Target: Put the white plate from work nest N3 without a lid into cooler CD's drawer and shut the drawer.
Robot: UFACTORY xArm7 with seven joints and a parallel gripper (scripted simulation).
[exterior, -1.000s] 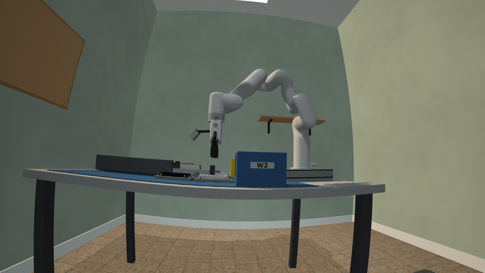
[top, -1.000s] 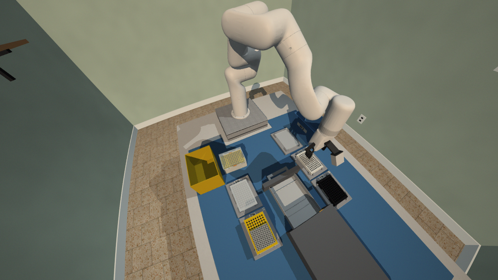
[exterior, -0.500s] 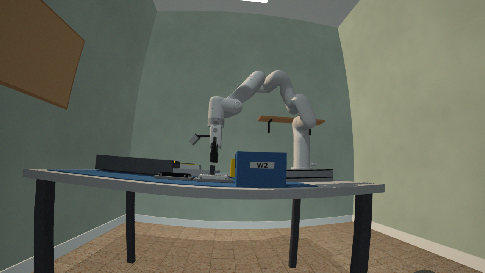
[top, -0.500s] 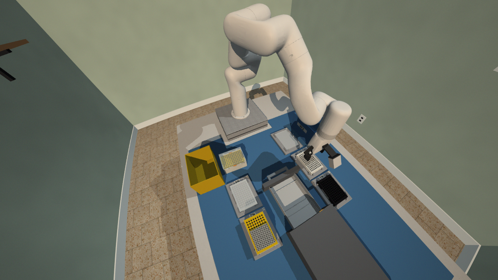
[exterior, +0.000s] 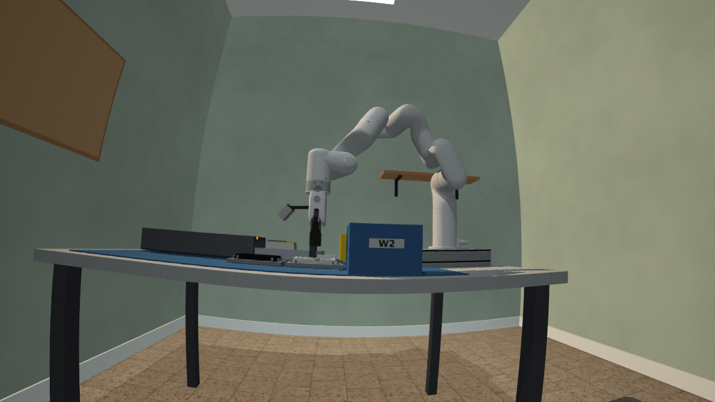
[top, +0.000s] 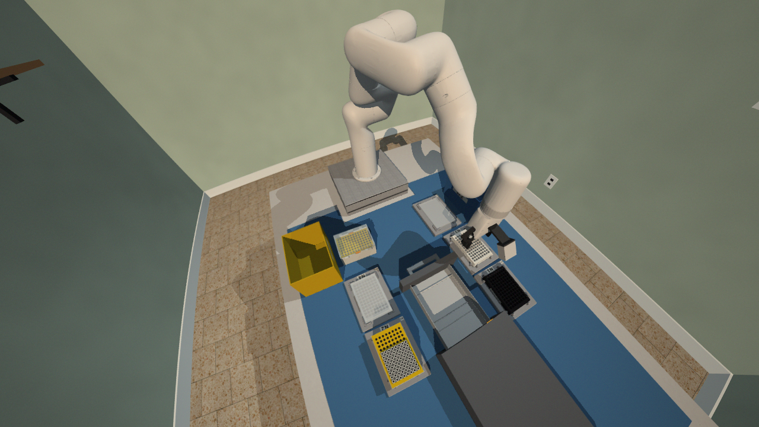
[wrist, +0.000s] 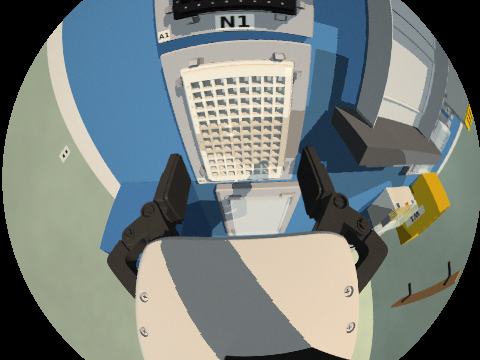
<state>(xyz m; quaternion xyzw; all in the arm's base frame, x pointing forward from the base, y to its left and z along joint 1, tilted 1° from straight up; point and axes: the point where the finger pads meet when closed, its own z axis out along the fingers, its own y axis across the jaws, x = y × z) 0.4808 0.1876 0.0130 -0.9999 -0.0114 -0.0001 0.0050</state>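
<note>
Now: the grey nest N3 7 cm below my hand. The rest, counted from my hand: cooler drawer: 19 cm to the right, 14 cm ahead, 5 cm below; then black plate: 17 cm ahead, 5 cm below; then blue bin W2: 18 cm behind, 14 cm to the left, 3 cm below.
</note>
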